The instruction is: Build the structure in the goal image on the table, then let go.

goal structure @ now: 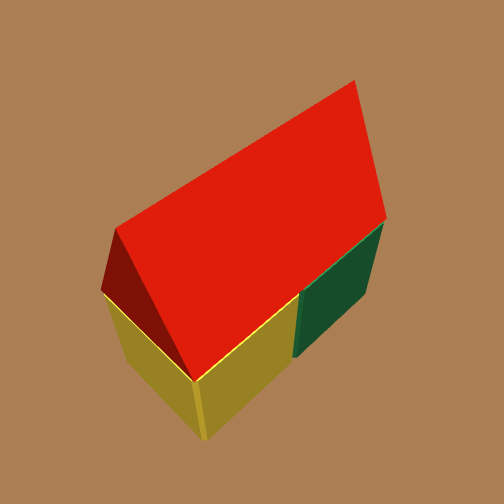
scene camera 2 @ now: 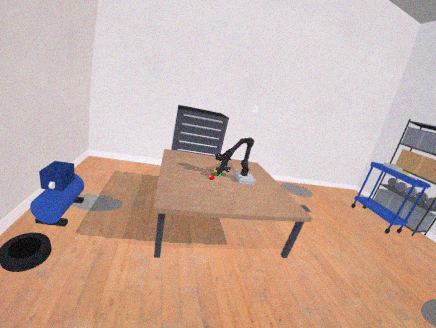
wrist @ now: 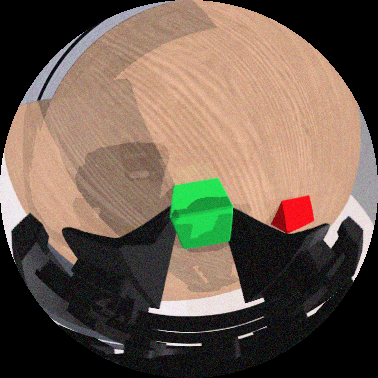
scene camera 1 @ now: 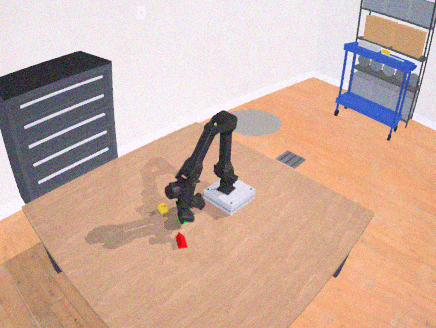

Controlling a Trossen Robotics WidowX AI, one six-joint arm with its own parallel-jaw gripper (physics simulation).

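Frame: origin at the arm's base, x up, y ahead, z left, level; millimetres.
Where they show: gripper, fingertip midpoint: point(scene camera 2: 218, 175) point(wrist: 200, 209); arm's base at its link origin: point(scene camera 2: 243, 174) point(scene camera 1: 226, 189).
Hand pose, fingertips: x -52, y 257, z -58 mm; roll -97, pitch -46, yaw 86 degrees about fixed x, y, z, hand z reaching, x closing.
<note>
Each offset is from my fingertips to the top centre of the thing. Level surfaces: height alone.
A green cube @(dx +29, dy -7, dz +4 mm) point(wrist: 202, 214) point(scene camera 1: 184, 221) point(scene camera 2: 220, 175) is between the fingertips, low at the table; in scene camera 1 the fingers hide most of it. My gripper point(wrist: 200, 209) point(scene camera 1: 185, 218) is shut on the green cube, with a fingertip at each side. A red wedge-like block @(dx +26, dy +95, dz +83 mm) point(scene camera 1: 181, 240) point(scene camera 2: 212, 178) point(wrist: 296, 214) lies on the table @(dx -3 mm) point(scene camera 1: 240, 270) a short way from the green cube, beyond the right finger in the wrist view. A yellow block @(dx +29, dy -2, dz -109 mm) point(scene camera 1: 162, 208) point(scene camera 2: 215, 170) stands on the table on the other side of the gripper; it does not show in the wrist view.
The arm's pale base plate point(scene camera 1: 231, 196) point(scene camera 2: 244, 178) stands on the table behind the gripper. A dark drawer cabinet point(scene camera 1: 65, 125) point(scene camera 2: 200, 131) stands beyond the table's edge. A blue cart point(scene camera 1: 380, 59) and a blue compressor point(scene camera 2: 57, 199) stand on the floor away from the table.
</note>
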